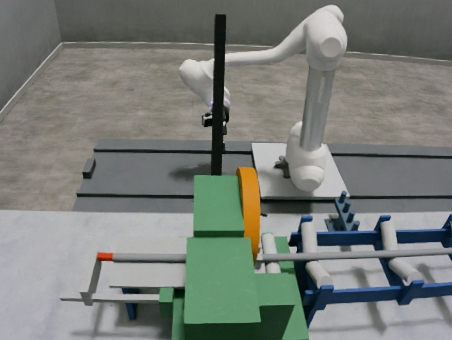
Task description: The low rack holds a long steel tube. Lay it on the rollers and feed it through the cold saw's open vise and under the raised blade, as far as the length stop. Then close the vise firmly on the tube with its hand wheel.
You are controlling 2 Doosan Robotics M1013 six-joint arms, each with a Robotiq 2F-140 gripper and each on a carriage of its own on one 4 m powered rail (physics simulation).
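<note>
The long steel tube (350, 255) lies across the rollers (310, 237) of the blue roller stand. It runs left into the green cold saw (220, 280). A grey length (150, 258) shows beyond the saw and meets the red piece (104, 256) at the length stop's upright arm (93, 275). The orange disc-shaped part (248, 200) stands upright at the saw. The saw's housing hides the vise jaws; I cannot make out the hand wheel. My right gripper hangs behind the black post, away from the tube; the post hides much of it and its opening cannot be told. My left gripper does not show.
The tall black post (219, 75) rises behind the saw, in front of my right wrist. The right arm's carriage (270, 182) stands on the grey rail (145, 172). A dark blue pegged stand (345, 215) is behind the blue roller stand (360, 294).
</note>
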